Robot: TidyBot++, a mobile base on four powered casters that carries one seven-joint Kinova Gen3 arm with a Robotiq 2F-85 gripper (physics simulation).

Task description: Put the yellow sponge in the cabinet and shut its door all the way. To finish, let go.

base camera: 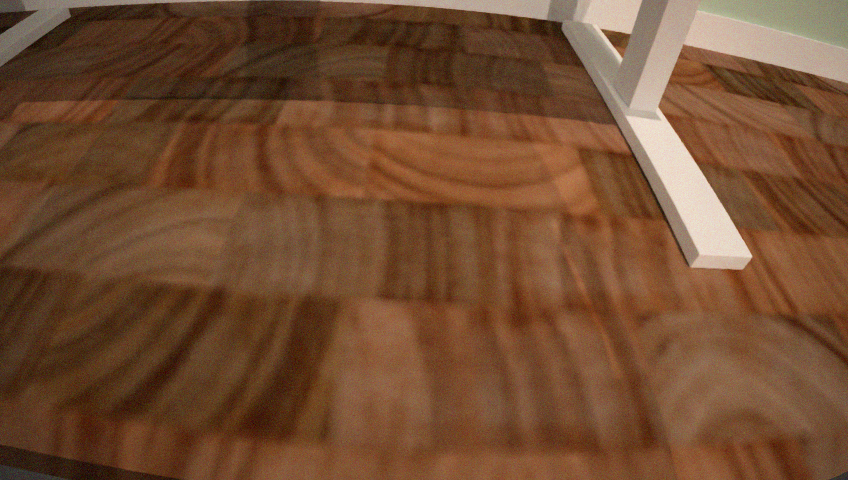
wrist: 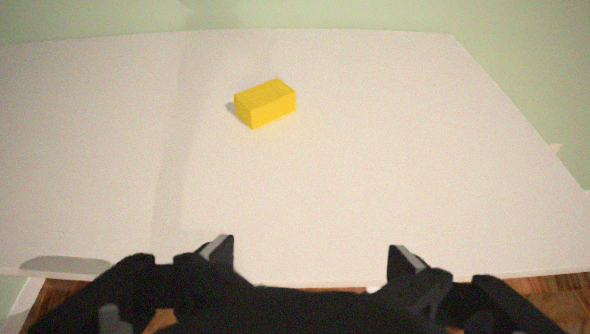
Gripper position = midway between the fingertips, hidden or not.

In view: the gripper [wrist: 310, 257], a yellow sponge [wrist: 262, 104] and a white table [base camera: 632, 87].
The white table is seen too in the wrist view [wrist: 124, 144]. The base camera view misses the yellow sponge: it is out of frame.
